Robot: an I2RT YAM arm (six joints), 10 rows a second.
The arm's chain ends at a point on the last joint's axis. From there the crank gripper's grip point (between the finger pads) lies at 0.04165 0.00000 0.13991 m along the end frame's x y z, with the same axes.
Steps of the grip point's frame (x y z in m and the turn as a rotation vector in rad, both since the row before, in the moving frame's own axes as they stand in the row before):
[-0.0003, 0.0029, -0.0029, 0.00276, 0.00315, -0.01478]
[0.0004, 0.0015, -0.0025, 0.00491, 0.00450, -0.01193]
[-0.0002, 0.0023, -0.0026, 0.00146, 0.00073, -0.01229]
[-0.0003, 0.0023, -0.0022, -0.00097, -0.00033, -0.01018]
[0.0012, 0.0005, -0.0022, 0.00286, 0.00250, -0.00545]
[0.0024, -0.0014, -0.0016, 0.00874, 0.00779, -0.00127]
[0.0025, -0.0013, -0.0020, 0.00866, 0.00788, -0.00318]
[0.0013, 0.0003, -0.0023, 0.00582, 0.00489, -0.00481]
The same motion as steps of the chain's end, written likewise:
[-0.0007, 0.0039, -0.0028, 0.00276, 0.00315, -0.01478]
[-0.0002, 0.0027, -0.0023, 0.00491, 0.00450, -0.01193]
[-0.0003, 0.0030, -0.0026, 0.00146, 0.00073, -0.01229]
[-0.0003, 0.0026, -0.0022, -0.00097, -0.00033, -0.01018]
[0.0009, 0.0011, -0.0021, 0.00286, 0.00250, -0.00545]
[0.0013, -0.0001, -0.0013, 0.00874, 0.00779, -0.00127]
[0.0014, 0.0000, -0.0017, 0.00866, 0.00788, -0.00318]
[0.0006, 0.0013, -0.0021, 0.00582, 0.00489, -0.00481]

